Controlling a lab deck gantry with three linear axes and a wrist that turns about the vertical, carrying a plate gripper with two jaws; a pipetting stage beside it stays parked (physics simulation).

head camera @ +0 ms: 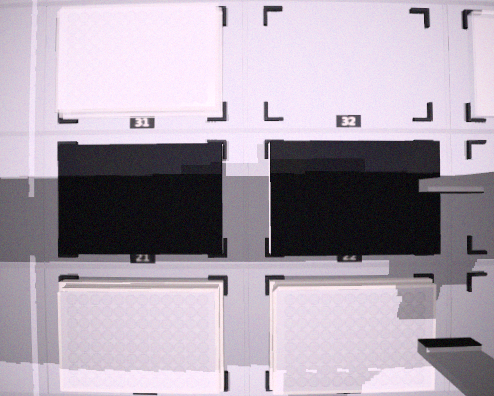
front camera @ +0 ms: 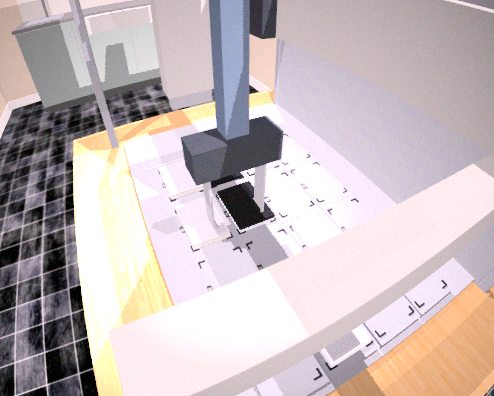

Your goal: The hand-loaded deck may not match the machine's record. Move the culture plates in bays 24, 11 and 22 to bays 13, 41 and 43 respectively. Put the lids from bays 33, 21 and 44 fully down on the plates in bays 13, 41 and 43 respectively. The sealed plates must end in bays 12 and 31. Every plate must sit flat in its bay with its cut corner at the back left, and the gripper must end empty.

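My gripper is open and empty, its jaws over the deck near the right ends of bays 22 and 12. A black-topped plate with a pale left edge lies in bay 22. A black piece lies in bay 21, partly hidden in the front view. White plates lie in bay 11 and bay 12. A white plate lies in bay 31. A white lid shows partly in bay 33. A pale plate lies in bay 24.
Bay 32 shows its corner marks around bare deck. Corner marks of bays 23 and 13 show at the head view's right edge. A broad pale beam crosses the front view and hides part of the deck. A clear side panel stands at the right.
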